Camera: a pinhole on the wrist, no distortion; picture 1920 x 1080 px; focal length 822.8 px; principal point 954.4 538.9 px. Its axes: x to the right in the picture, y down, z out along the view. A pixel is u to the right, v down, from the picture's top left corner.
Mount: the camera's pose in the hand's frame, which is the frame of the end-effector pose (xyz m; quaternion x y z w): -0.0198 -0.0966 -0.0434 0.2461 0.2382 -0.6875 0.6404
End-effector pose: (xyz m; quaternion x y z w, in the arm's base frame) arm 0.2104 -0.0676 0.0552 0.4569 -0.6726 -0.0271 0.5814
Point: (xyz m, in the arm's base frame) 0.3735 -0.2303 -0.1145
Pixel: 1549 663
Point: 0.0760 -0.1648 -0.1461
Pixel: 269 191
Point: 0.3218 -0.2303 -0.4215
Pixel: 1285 77
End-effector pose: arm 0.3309 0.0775 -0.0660 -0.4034 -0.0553 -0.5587 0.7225
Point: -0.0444 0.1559 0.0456
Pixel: 1758 132
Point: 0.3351 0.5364 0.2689
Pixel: 403 269
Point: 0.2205 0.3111 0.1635
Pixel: 651 339
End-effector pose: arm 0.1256 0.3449 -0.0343 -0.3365 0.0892 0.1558 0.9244
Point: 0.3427 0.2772 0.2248
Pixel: 944 983
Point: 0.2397 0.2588 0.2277
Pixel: 944 685
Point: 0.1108 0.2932 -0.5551
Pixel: behind the camera
